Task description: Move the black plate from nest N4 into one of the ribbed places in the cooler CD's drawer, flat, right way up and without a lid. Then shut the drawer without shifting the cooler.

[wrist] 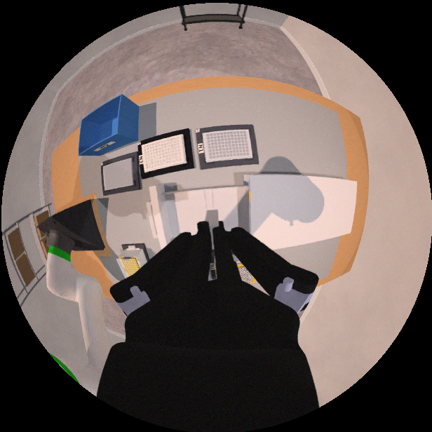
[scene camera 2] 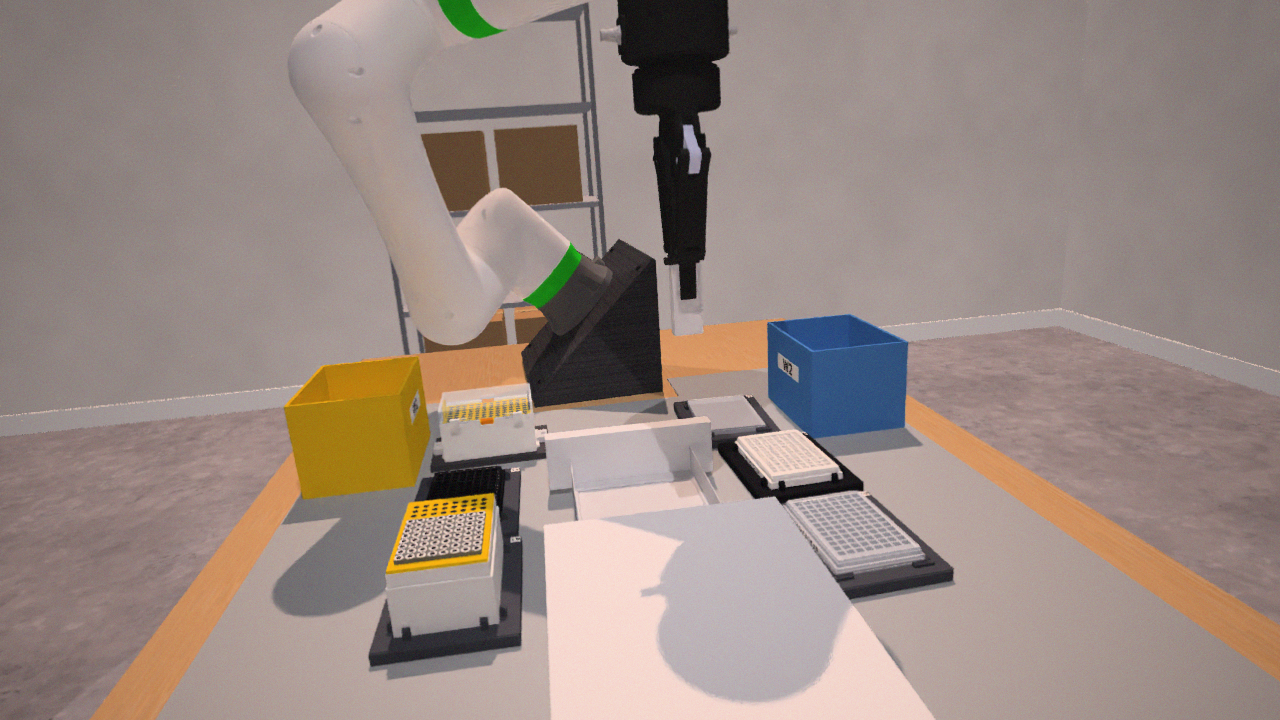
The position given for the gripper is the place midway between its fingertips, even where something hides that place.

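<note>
There's a white cooler [scene camera 2: 725, 604], and the wrist view shows the cooler [wrist: 284, 209] too. Same with a white plate [scene camera 2: 788, 455]: that white plate [wrist: 169, 151] shows in both views. A yellow-topped rack [scene camera 2: 445, 572] is there as well, and so is a black plate [scene camera 2: 449, 484], but the wrist view does not show the black plate, hidden by the gripper. As for the gripper [scene camera 2: 687, 333], it's visible from the wrist as well, the gripper [wrist: 212, 218].
</note>
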